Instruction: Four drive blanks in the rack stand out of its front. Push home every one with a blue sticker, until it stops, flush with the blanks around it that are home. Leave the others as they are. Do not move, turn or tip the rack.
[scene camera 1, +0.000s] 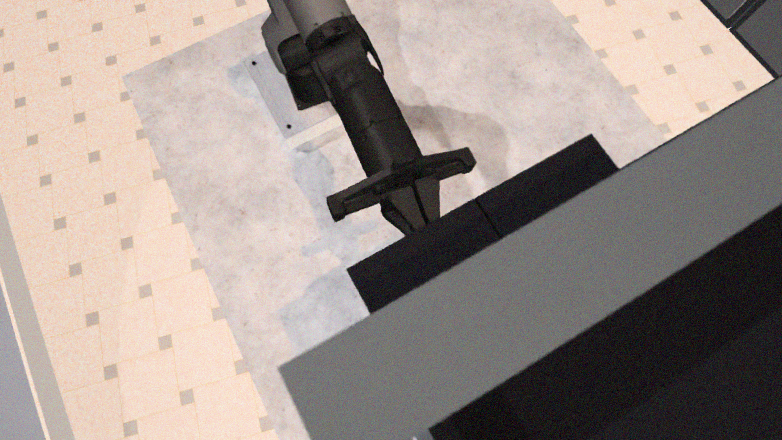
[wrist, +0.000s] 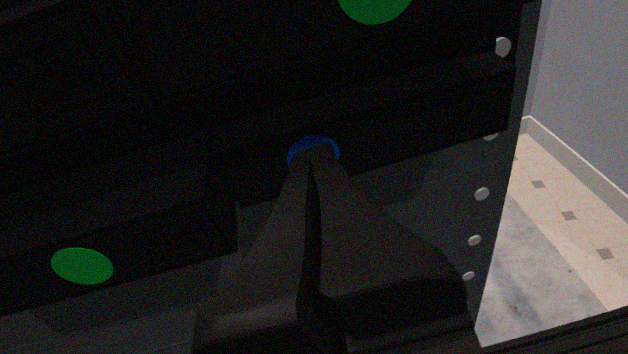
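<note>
The rack (scene camera 1: 492, 306) (wrist: 487, 215) shows its grey top in the scene view and its dark front in the wrist view. My gripper (scene camera 1: 419, 227) (wrist: 319, 167) is shut and empty. Its fingertips are in front of a blue sticker (wrist: 312, 142), whose upper rim shows above them, and they appear to touch it. The blank with this sticker (wrist: 425, 132) appears to stand out a little, its ledge faintly visible. A green-stickered blank (wrist: 165, 245) at lower left stands out further. Another green sticker (wrist: 375, 9) shows at the top. The blue sticker is hidden in the scene view.
Two black blanks (scene camera 1: 426, 257) (scene camera 1: 552, 186) jut side by side from the rack's front in the scene view, just beyond my fingertips. Pale rivets (wrist: 481, 194) line the rack's right edge. A wall (wrist: 590, 75) and tiled floor (wrist: 580, 240) lie to the right.
</note>
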